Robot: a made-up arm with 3 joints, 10 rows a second.
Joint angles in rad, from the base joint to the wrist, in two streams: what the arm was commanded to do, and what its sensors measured. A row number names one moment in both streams.
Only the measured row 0 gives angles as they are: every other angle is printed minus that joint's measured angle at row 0.
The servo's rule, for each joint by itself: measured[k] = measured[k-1] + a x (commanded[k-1-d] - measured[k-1]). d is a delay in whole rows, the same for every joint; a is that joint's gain. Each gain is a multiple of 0.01, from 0.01 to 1. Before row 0 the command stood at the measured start. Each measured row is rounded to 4 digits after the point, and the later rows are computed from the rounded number. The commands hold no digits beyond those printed.
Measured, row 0: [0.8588 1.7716 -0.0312]
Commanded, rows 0 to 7: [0.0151 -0.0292 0.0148]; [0.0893 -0.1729 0.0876]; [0.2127 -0.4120 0.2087]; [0.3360 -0.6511 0.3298]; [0.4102 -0.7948 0.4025]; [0.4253 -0.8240 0.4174]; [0.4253 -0.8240 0.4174]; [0.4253 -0.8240 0.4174]
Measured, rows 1 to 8: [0.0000 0.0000 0.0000]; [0.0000 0.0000 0.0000]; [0.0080 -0.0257 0.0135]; [0.0511 -0.1552 0.0809]; [0.1367 -0.3812 0.1972]; [0.2423 -0.6187 0.3179]; [0.3313 -0.7737 0.3949]; [0.3811 -0.8180 0.4154]
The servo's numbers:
d 2
a 0.53 0.88 0.91

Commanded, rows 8 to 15: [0.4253 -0.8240 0.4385]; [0.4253 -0.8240 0.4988]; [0.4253 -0.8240 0.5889]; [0.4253 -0.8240 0.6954]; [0.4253 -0.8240 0.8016]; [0.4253 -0.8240 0.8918]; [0.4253 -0.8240 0.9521]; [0.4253 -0.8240 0.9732]
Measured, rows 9 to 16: [0.4045 -0.8233 0.4172]; [0.4155 -0.8239 0.4174]; [0.4207 -0.8240 0.4366]; [0.4231 -0.8240 0.4932]; [0.4243 -0.8240 0.5803]; [0.4248 -0.8240 0.6850]; [0.4251 -0.8240 0.7911]; [0.4252 -0.8240 0.8827]
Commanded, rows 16 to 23: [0.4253 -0.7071 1.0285]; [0.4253 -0.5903 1.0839]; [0.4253 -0.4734 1.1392]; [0.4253 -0.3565 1.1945]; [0.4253 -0.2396 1.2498]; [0.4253 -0.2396 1.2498]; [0.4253 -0.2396 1.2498]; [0.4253 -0.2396 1.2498]
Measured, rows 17 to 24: [0.4253 -0.8240 0.9459]; [0.4253 -0.8240 0.9707]; [0.4253 -0.7211 1.0233]; [0.4253 -0.6060 1.0784]; [0.4253 -0.4893 1.1337]; [0.4253 -0.3724 1.1890]; [0.4253 -0.2555 1.2443]; [0.4253 -0.2415 1.2493]
